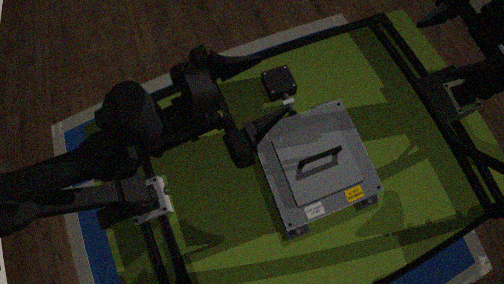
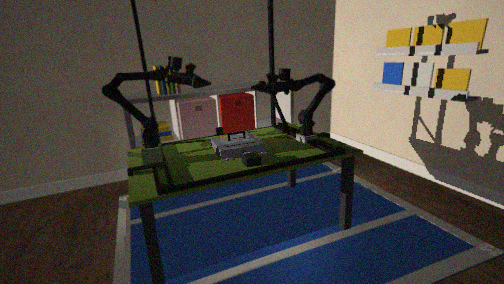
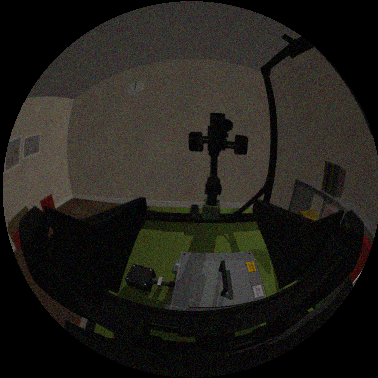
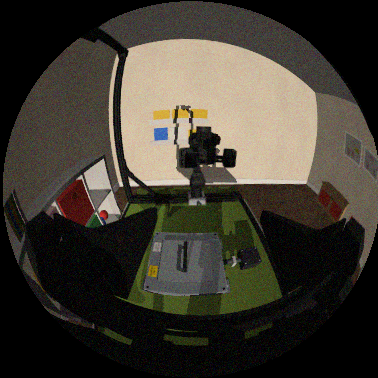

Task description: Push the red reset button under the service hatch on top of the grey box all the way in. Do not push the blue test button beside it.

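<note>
The grey box (image 1: 371,177) (image 2: 240,146) (image 3: 192,287) (image 4: 212,272) stands on the green table. The service hatch (image 1: 345,172) lies flat on its top, with a black upright handle (image 1: 320,156) (image 3: 226,280) (image 4: 185,256). The red and blue buttons do not show; the hatch covers the middle of the top. My left gripper (image 1: 276,85) (image 2: 254,87) is open and empty, held high above the table on the left arm's side of the box. My right gripper (image 1: 422,52) (image 2: 210,83) (image 4: 211,215) is open and empty, also high, on the right arm's side.
A small black box (image 1: 279,81) (image 2: 251,159) (image 3: 141,276) (image 4: 250,257) stands beside the grey box, with a short fitting between them. Yellow (image 1: 354,193) and white (image 1: 314,210) labels sit along the grey box's edge. Black frame bars run along the table edges.
</note>
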